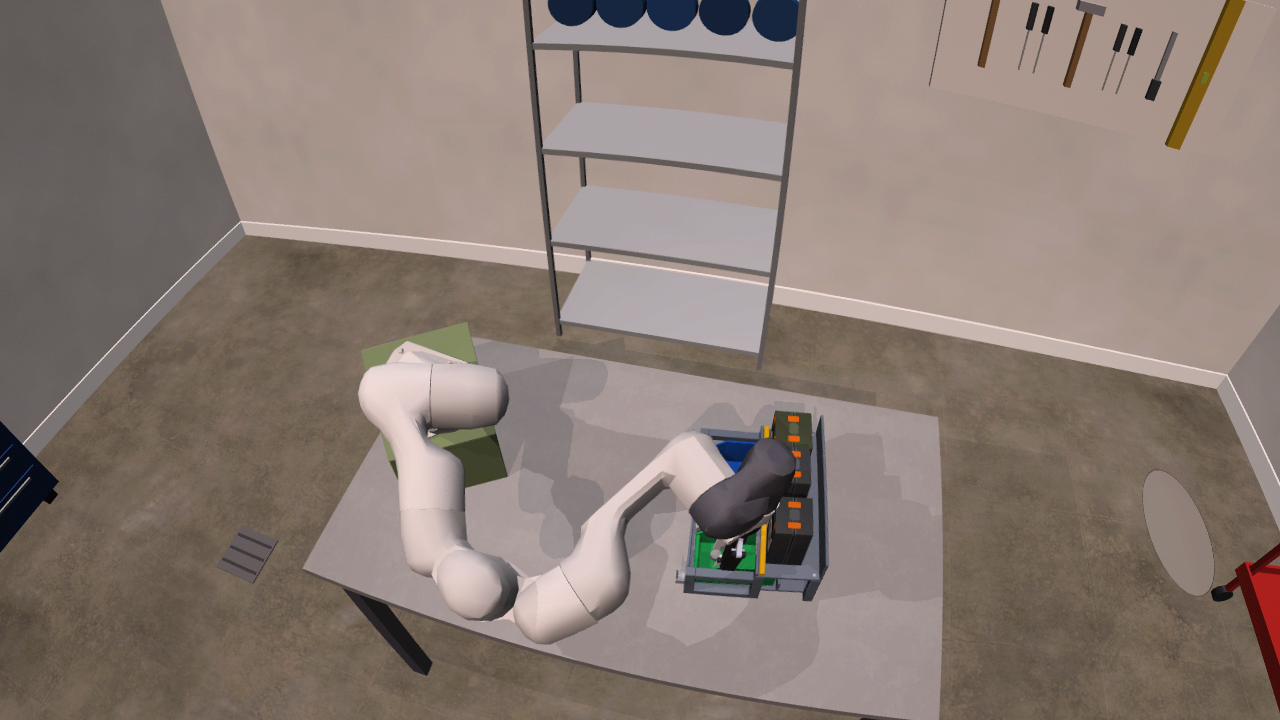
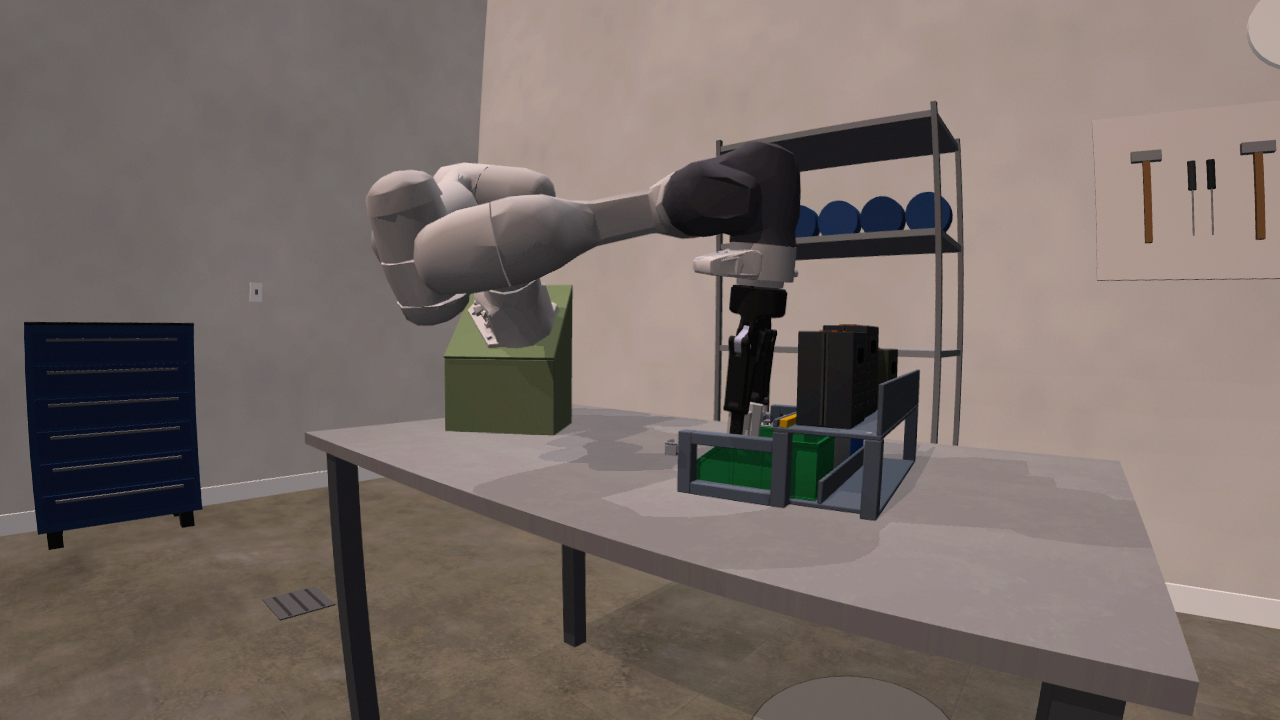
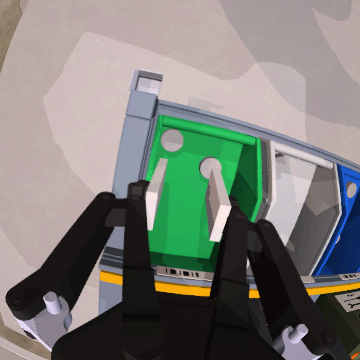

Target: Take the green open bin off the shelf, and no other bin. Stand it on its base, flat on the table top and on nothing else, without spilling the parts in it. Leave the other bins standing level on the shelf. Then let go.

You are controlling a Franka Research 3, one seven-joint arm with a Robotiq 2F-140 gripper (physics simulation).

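Observation:
The green open bin (image 1: 705, 547) (image 2: 733, 468) (image 3: 184, 240) stands in the end bay of the low grey shelf (image 2: 780, 467) (image 3: 131, 150) on the table. Two round grey parts (image 3: 172, 140) (image 3: 210, 168) show in it. My gripper (image 1: 732, 551) (image 2: 748, 423) (image 3: 186, 177) is open and points down over the bin, its two light pads apart above the green floor with nothing between them. Whether the tips are below the bin's rim is hard to tell. A whitish bin (image 3: 295, 170) stands beside the green one, and a blue bin (image 1: 733, 450) (image 3: 350, 220) beyond that.
Dark cases with orange latches (image 1: 792, 537) (image 2: 823, 380) stand on the shelf's upper deck, behind a yellow strip (image 3: 240, 291). A raised back panel (image 2: 897, 402) bounds the deck. The arm's green pedestal (image 1: 483, 458) (image 2: 501, 394) is at the table's (image 1: 859, 644) (image 2: 537, 465) other end.

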